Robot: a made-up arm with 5 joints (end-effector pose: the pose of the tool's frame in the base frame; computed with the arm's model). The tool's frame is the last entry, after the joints.
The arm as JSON. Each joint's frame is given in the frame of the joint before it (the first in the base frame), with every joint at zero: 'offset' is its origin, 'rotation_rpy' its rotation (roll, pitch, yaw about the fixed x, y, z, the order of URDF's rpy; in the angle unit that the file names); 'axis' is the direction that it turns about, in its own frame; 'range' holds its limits. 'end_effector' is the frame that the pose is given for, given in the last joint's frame.
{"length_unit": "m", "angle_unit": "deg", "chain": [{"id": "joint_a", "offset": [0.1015, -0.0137, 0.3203], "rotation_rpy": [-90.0, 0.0, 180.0], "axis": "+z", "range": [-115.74, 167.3]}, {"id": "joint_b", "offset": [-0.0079, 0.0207, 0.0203], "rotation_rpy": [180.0, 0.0, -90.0], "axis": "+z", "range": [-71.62, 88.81]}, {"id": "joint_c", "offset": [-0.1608, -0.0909, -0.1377], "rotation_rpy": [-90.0, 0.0, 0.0], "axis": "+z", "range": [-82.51, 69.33]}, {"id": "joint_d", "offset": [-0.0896, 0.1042, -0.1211], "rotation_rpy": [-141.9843, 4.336, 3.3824], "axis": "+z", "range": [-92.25, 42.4]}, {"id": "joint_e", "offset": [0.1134, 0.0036, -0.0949], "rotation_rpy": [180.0, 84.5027, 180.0], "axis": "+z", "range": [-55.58, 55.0]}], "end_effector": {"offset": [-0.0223, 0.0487, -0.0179], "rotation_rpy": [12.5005, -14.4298, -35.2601]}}
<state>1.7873 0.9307 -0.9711 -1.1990 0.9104</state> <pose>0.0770 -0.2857 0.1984 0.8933 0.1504 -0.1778 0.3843</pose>
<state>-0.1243 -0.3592 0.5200 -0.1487 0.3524</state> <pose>-0.0405 -0.2295 0.0873 0.8542 0.4121 -0.2197 0.2285</pose>
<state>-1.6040 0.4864 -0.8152 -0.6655 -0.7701</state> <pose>0.0534 -0.1891 0.4708 0.4776 -0.3877 0.7865 -0.0543</pose>
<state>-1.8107 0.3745 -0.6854 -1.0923 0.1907</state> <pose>0.0885 -0.2650 0.4695 0.2747 0.1254 0.9299 -0.2102</pose>
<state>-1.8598 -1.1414 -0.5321 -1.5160 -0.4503</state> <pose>-0.0606 -0.2871 0.2891 0.6668 0.1843 0.6194 -0.3713</pose>
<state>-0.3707 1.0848 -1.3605 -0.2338 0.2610</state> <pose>-0.0190 -0.1621 0.4717 0.6251 -0.2178 0.6351 0.3981</pose>
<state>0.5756 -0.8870 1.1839 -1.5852 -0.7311</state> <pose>0.3876 -0.1912 0.2055 0.6255 0.5361 0.1785 0.5381</pose>
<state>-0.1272 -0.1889 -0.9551 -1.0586 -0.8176</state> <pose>0.0163 -0.2096 0.2085 0.8878 -0.0985 0.0754 -0.4431</pose>
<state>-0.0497 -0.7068 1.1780 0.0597 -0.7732</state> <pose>0.0679 -0.1799 0.0766 0.7175 0.6399 -0.2056 -0.1825</pose>
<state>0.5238 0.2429 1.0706 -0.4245 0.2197</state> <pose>0.0110 -0.2280 0.0544 0.6420 0.7201 -0.1583 0.2103</pose>
